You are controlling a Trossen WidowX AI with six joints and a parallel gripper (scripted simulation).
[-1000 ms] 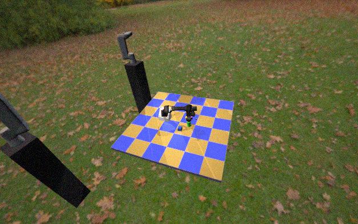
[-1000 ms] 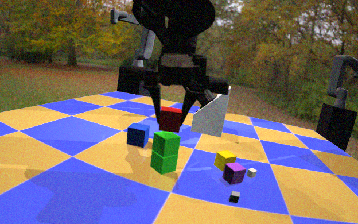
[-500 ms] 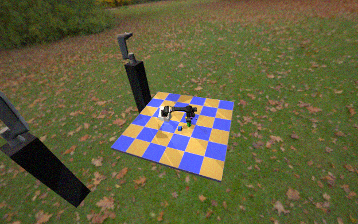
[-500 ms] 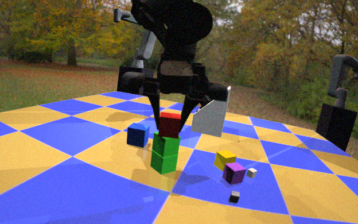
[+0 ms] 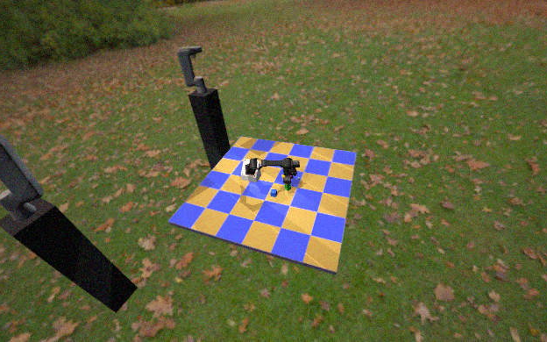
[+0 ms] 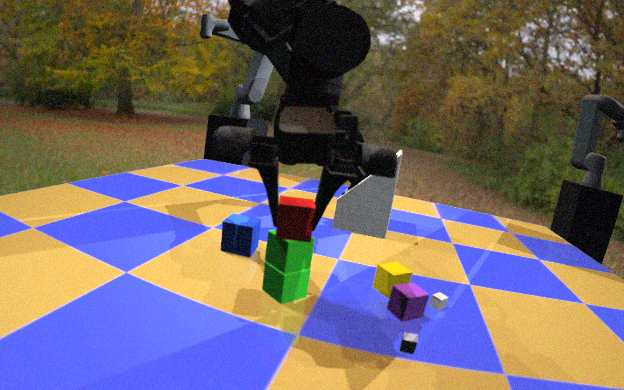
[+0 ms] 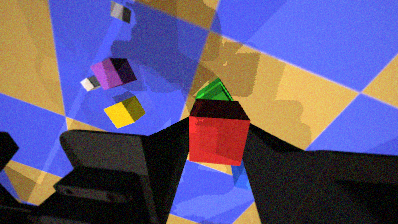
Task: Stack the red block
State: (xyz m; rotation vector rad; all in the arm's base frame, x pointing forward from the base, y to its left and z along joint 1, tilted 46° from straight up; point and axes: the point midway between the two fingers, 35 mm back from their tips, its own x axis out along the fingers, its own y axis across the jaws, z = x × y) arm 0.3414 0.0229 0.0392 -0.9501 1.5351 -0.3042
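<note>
Now: gripper tip 1 cm below the red block. From my gripper tip the other things lie so: purple block (3 cm behind, 14 cm to the left, 7 cm below); blue block (8 cm behind, 11 cm to the right, 6 cm below); yellow block (8 cm behind, 12 cm to the left, 6 cm below).
</note>
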